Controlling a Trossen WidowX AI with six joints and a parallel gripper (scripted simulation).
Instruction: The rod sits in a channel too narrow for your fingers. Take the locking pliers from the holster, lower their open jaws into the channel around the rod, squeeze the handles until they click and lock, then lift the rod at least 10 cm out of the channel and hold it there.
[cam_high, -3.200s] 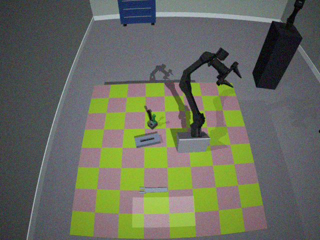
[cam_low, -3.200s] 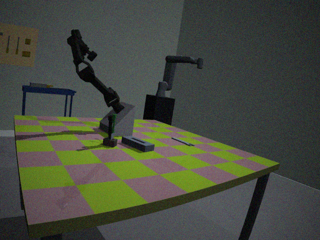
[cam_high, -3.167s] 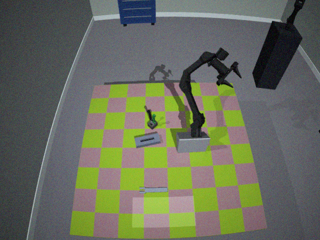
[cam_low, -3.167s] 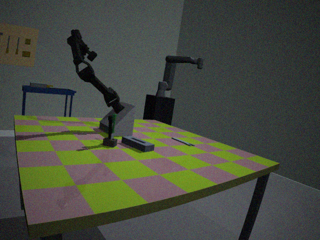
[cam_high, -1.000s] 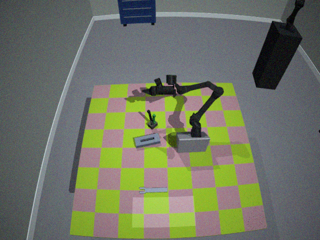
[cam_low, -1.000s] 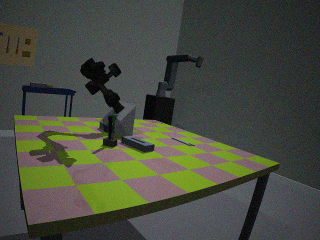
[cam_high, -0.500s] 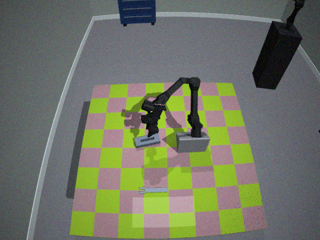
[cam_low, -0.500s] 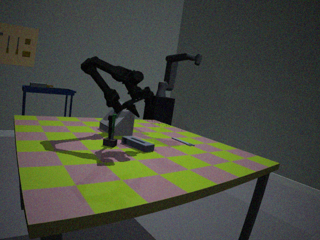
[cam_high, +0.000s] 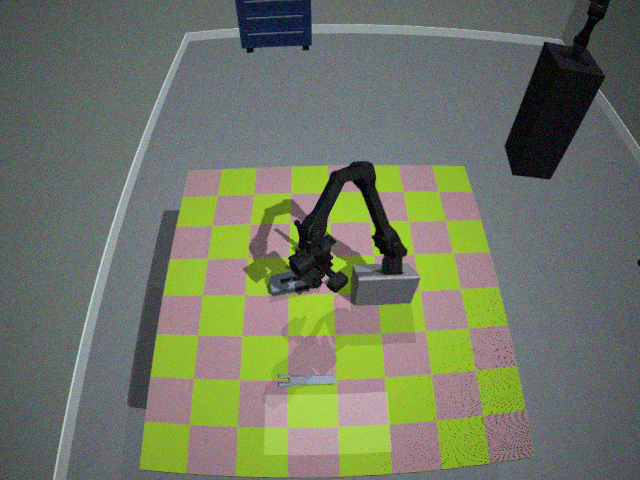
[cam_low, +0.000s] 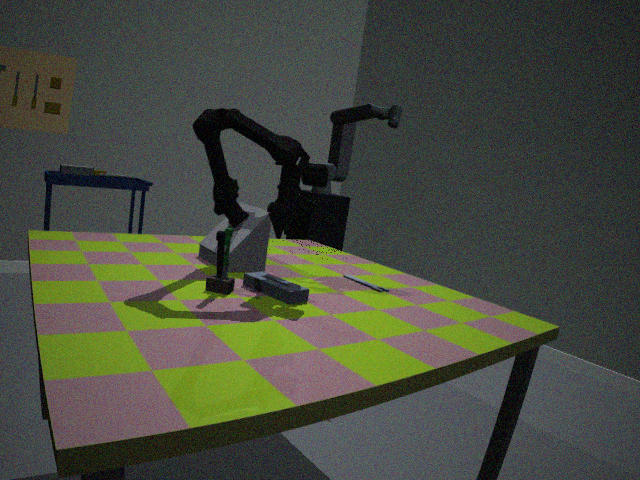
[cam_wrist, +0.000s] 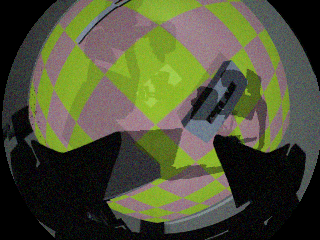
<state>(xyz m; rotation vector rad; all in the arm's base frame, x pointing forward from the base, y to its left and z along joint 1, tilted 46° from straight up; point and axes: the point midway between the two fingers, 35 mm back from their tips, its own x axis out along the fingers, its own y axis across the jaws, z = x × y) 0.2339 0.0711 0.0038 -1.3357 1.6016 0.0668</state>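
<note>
My gripper tip is now 20 cm to the left of the small dark holster, 13 cm above it and 8 cm short of it. From my gripper tip the other things lie so: thin flat grey tool (31 cm to the left, 13 cm below, 5 cm ahead); then grey channel block (12 cm below, 10 cm ahead, 6 cm to the right).
</note>
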